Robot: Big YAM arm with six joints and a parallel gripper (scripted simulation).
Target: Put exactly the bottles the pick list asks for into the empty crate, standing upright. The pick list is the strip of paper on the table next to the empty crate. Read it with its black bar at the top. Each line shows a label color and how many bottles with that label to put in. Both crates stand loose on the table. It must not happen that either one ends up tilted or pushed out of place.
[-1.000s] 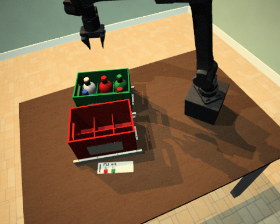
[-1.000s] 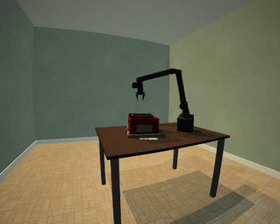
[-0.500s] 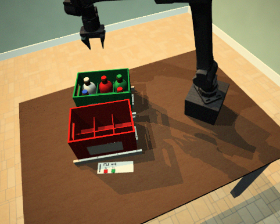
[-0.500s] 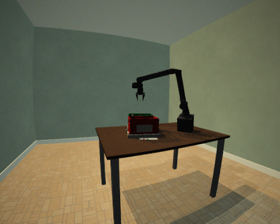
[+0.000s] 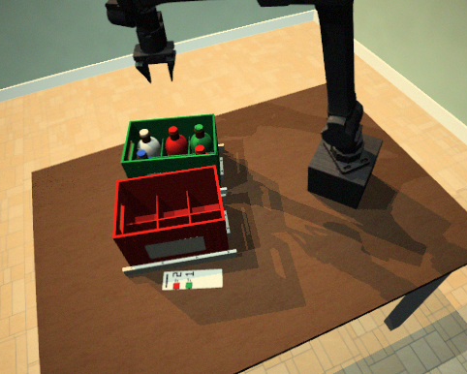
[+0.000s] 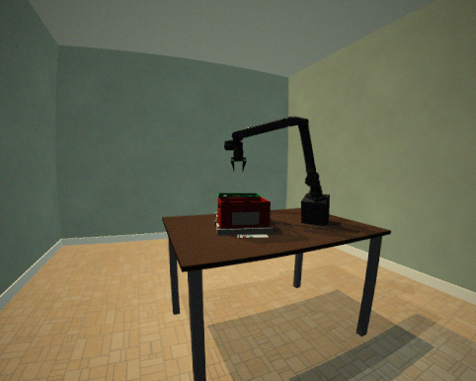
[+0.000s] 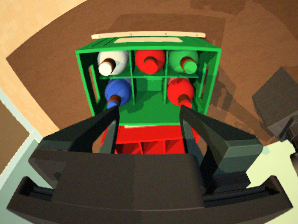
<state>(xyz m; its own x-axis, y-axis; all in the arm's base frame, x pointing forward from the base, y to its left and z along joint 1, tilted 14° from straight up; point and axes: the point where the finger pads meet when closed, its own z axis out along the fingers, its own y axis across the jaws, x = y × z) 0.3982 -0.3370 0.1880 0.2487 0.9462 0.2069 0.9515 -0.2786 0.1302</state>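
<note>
The red bottle is 25 cm below my hand and 1 cm to the left of it. Also, from my hand: white bottle: 25 cm below, 9 cm ahead, 1 cm to the right; then green bottle: 25 cm below, 8 cm behind, 3 cm to the left; then green crate: 25 cm below, 6 cm to the left, 2 cm ahead.
</note>
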